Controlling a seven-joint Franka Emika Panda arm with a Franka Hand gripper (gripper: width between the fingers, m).
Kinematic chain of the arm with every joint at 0, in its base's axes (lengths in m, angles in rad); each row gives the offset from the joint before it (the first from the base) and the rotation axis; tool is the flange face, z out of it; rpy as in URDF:
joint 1: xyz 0 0 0.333 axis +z
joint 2: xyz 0 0 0 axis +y
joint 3: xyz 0 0 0.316 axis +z
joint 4: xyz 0.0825 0 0 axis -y
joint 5: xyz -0.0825 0 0.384 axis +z
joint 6: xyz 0 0 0 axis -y
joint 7: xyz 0.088 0 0 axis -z
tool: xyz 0 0 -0.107 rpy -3.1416 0 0
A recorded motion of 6 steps. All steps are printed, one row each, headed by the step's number.
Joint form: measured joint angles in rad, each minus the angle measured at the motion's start. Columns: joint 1, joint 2, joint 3, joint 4, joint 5, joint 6, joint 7.
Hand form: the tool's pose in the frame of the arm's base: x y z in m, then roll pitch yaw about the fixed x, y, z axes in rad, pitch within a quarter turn. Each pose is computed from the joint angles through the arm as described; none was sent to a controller.
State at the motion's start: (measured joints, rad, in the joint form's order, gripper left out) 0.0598 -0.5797 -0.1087 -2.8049 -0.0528 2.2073 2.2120
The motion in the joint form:
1: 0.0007 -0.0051 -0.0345 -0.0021 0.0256 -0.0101 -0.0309
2: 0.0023 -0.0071 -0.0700 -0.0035 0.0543 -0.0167 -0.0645
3: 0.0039 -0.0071 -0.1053 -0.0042 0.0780 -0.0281 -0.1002
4: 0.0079 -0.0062 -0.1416 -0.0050 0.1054 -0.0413 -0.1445
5: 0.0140 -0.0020 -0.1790 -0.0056 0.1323 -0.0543 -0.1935
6: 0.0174 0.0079 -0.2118 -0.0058 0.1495 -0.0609 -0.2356
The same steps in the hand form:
1: 0.3344 -0.0232 0.3639 3.0853 0.0306 -2.2237
2: 0.3326 -0.0319 0.3625 3.0549 0.0627 -2.2364
3: 0.3303 -0.0406 0.3603 3.0229 0.0894 -2.2442
4: 0.3276 -0.0482 0.3574 2.9881 0.1201 -2.2451
5: 0.3251 -0.0553 0.3535 2.9528 0.1517 -2.2410
6: 0.3233 -0.0624 0.3485 2.9260 0.1748 -2.2380

